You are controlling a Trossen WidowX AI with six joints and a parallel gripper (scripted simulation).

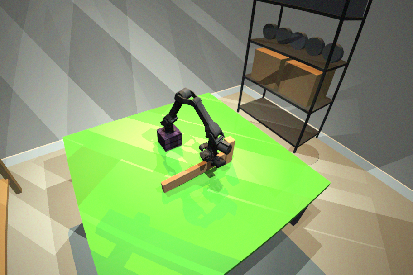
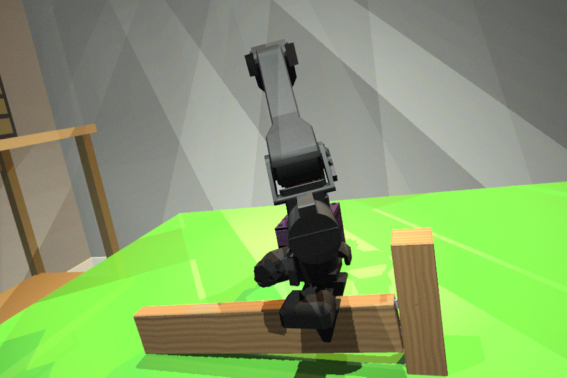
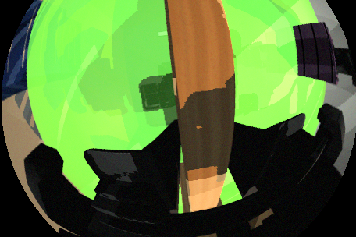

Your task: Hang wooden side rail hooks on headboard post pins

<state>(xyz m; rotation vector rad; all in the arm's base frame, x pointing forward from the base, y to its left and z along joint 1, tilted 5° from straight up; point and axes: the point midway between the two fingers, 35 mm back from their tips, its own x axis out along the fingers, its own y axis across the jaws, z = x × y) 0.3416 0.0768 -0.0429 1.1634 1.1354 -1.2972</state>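
My gripper tip is now 120 mm to the right of the headboard post and 40 mm below it.
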